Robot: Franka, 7 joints.
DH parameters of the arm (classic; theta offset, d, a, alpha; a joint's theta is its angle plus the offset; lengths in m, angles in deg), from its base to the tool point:
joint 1: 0 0.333 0 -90
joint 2: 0 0 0 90
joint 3: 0 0.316 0.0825 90
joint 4: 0 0 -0.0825 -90
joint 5: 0 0.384 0 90
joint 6: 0 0 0.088 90
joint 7: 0 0.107 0 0
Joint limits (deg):
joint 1: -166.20..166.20
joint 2: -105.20..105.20
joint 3: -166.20..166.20
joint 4: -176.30..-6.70
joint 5: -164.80..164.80
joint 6: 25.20..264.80
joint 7: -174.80..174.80
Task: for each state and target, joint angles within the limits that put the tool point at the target. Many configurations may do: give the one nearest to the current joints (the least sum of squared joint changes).
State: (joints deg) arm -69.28 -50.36 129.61 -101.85 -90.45 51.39 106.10
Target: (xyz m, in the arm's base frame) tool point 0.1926 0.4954 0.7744
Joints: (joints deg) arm -58.42 -28.31 118.30 -71.12 -100.44 49.11 106.10
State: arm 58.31 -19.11 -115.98 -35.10 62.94 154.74 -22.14
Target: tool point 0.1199 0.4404 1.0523
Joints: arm 86.91 35.99 -112.97 -13.42 60.36 149.82 -22.14
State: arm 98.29 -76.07 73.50 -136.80 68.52 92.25 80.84
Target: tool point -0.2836 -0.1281 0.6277
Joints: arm 115.44 -93.07 34.15 -139.27 62.19 91.57 80.84
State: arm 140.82 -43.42 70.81 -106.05 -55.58 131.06 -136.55
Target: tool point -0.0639 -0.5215 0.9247
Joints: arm 148.56 -44.01 62.65 -68.94 -56.25 137.34 -136.55
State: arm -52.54 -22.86 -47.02 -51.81 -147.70 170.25 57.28
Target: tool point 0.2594 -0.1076 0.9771
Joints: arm -29.61 -26.82 -2.87 -73.26 -144.41 190.32 57.28
